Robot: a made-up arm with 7 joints. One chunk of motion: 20 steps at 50 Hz.
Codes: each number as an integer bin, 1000 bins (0 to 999) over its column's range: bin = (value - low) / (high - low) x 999, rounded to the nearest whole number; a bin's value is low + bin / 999 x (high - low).
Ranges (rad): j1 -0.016..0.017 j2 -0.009..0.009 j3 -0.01..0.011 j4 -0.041..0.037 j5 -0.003..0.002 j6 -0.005..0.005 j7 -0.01..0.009
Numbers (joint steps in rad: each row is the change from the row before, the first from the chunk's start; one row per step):
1: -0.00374 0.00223 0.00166 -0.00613 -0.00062 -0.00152 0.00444
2: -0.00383 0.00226 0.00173 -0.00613 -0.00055 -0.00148 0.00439
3: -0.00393 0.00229 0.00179 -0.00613 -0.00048 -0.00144 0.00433
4: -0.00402 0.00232 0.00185 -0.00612 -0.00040 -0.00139 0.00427
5: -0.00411 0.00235 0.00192 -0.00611 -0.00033 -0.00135 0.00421
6: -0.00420 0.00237 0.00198 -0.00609 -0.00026 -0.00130 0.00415
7: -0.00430 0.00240 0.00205 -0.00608 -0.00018 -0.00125 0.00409
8: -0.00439 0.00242 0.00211 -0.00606 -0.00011 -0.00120 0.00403
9: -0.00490 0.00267 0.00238 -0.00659 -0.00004 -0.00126 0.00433
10: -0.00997 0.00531 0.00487 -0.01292 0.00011 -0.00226 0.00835
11: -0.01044 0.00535 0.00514 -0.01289 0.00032 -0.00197 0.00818
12: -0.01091 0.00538 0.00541 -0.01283 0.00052 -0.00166 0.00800
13: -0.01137 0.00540 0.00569 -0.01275 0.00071 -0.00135 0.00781
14: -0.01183 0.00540 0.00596 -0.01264 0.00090 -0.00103 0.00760
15: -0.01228 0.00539 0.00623 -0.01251 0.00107 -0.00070 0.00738
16: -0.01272 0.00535 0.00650 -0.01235 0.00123 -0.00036 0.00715
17: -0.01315 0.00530 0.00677 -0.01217 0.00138 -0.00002 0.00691
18: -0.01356 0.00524 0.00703 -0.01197 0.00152 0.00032 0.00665
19: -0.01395 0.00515 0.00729 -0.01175 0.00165 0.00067 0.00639
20: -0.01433 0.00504 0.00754 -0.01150 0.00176 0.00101 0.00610
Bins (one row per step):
1: 371 623 555 447 476 348 759
2: 368 625 558 447 490 352 757
3: 365 627 561 447 503 356 753
4: 363 628 564 447 519 361 750
5: 360 630 567 447 533 365 747
6: 357 631 570 447 547 370 744
7: 354 633 573 447 563 375 741
8: 351 634 576 448 577 380 738
9: 336 648 589 441 591 374 753
10: 183 794 707 360 621 274 965
11: 168 796 720 360 663 303 956
12: 154 798 733 361 703 334 946
13: 140 799 746 362 741 365 936
14: 126 799 759 363 779 397 925
15: 113 799 772 365 813 430 914
16: 99 796 785 367 845 464 902
17: 86 794 798 369 875 498 889
18: 74 790 810 372 903 531 875
19: 62 785 823 375 929 566 862
20: 51 779 834 378 951 600 847

